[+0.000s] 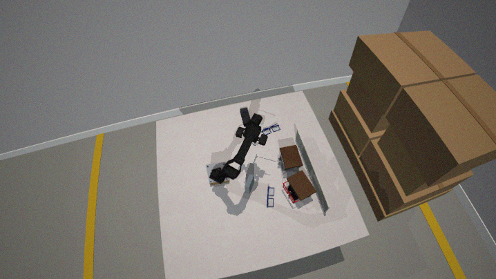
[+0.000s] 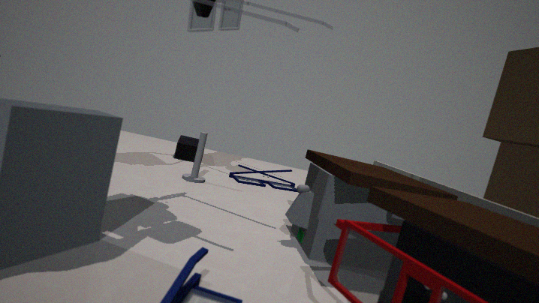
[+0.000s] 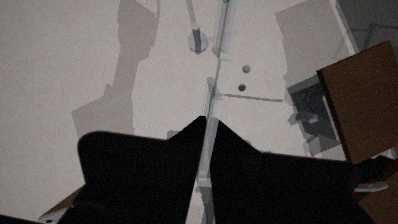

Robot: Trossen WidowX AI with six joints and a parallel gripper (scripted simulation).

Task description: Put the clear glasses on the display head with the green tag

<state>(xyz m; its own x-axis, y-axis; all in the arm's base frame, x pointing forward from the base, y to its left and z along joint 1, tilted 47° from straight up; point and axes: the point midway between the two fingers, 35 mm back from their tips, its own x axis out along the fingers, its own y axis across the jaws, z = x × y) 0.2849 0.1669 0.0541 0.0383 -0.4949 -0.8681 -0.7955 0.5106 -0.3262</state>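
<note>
Now: gripper tip 9 cm past the grey block, 21 cm to the left of it and 19 cm above it. Round my gripper tip: small post: 5 cm ahead, 12 cm to the left, 22 cm below; black box: 4 cm ahead, 38 cm to the left, 23 cm below; grey display head: 21 cm ahead, 11 cm to the right, 19 cm below.
</note>
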